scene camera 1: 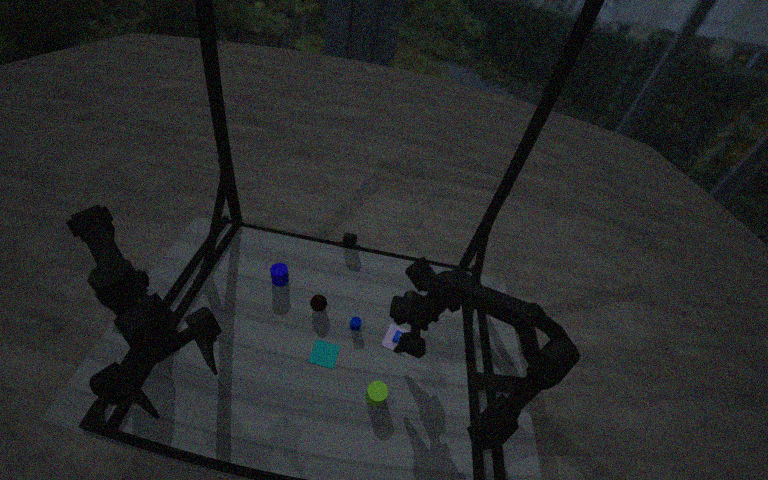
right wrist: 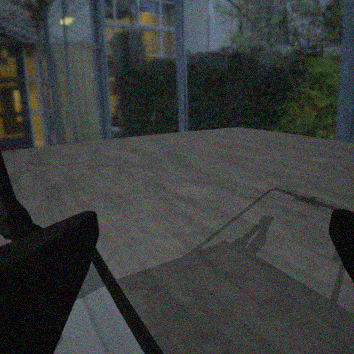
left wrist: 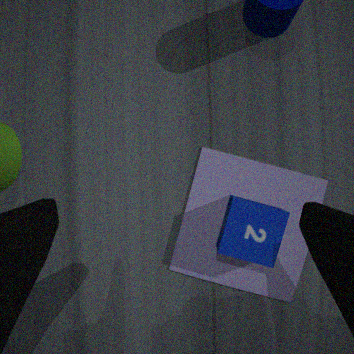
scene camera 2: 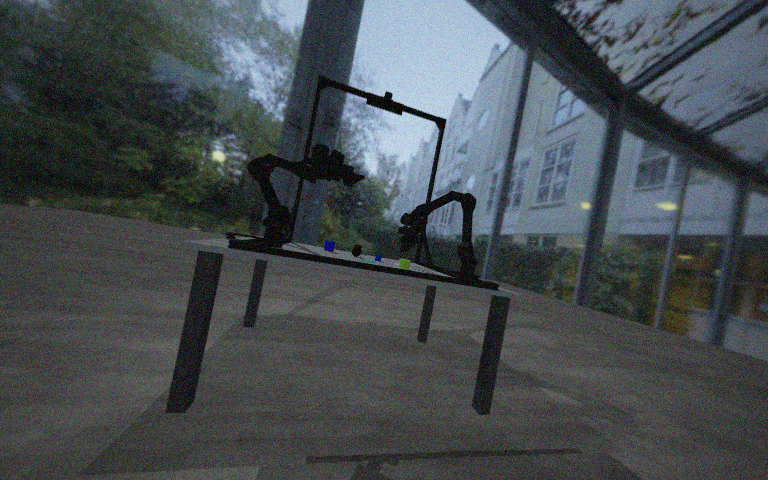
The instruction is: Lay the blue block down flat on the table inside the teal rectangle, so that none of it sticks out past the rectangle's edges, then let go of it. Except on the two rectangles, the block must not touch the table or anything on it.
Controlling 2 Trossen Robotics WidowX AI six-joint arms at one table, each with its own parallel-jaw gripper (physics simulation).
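Places are measured from the left arm's base along level axes (x down, y right, z back), in metres.
Pixels of known places: left gripper, between the fingertips: (scene camera 1: pixel 396 337) (left wrist: pixel 181 212) (scene camera 2: pixel 402 252); right gripper, between the fingertips: (scene camera 1: pixel 187 394) (right wrist: pixel 214 222) (scene camera 2: pixel 359 173); left arm's base, origin of its link: (scene camera 1: pixel 484 435) (scene camera 2: pixel 466 276); right arm's base, origin of its link: (scene camera 2: pixel 271 241).
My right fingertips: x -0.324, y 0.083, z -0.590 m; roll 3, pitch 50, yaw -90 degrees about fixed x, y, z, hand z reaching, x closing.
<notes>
Ahead of a thing's pixels: the offset from my right fingertips to its top centre. "*": to the spot under its first point.
The blue block {dy +0.225, dx +0.324, dz +0.433 m} (scene camera 1: pixel 397 336) (left wrist: pixel 254 232) lies on the lilac rectangle {* dy +0.225, dx +0.342, dz +0.399 m} (scene camera 1: pixel 387 340) (left wrist: pixel 225 170), its face marked 2 up. The teal rectangle {* dy +0.199, dx +0.342, dz +0.214 m} (scene camera 1: pixel 324 354) (scene camera 2: pixel 370 260) lies to the left of it in scene camera 1, with no block on it. My left gripper (scene camera 2: pixel 406 240) (left wrist: pixel 181 212) is open and empty above the table. In the left wrist view the block is between the fingertips sideways, close to the right-hand finger; in scene camera 1 this gripper partly hides the lilac rectangle. My right gripper (scene camera 1: pixel 186 395) (scene camera 2: pixel 357 180) (right wrist: pixel 214 222) is open and empty, high at the left.
A small blue cylinder {dy +0.280, dx +0.312, dz +0.310 m} (scene camera 1: pixel 355 323) (scene camera 2: pixel 377 258) (left wrist: pixel 270 22) stands between the two rectangles, slightly behind. A green cylinder {dy +0.071, dx +0.299, dz +0.335 m} (scene camera 1: pixel 377 392) (scene camera 2: pixel 404 264) (left wrist: pixel 7 156) stands in front. A dark ball {dy +0.353, dx +0.293, dz +0.206 m} (scene camera 1: pixel 318 302) (scene camera 2: pixel 356 250) and a larger blue cylinder {dy +0.463, dx +0.289, dz +0.088 m} (scene camera 1: pixel 279 274) (scene camera 2: pixel 329 246) are behind the teal rectangle.
</notes>
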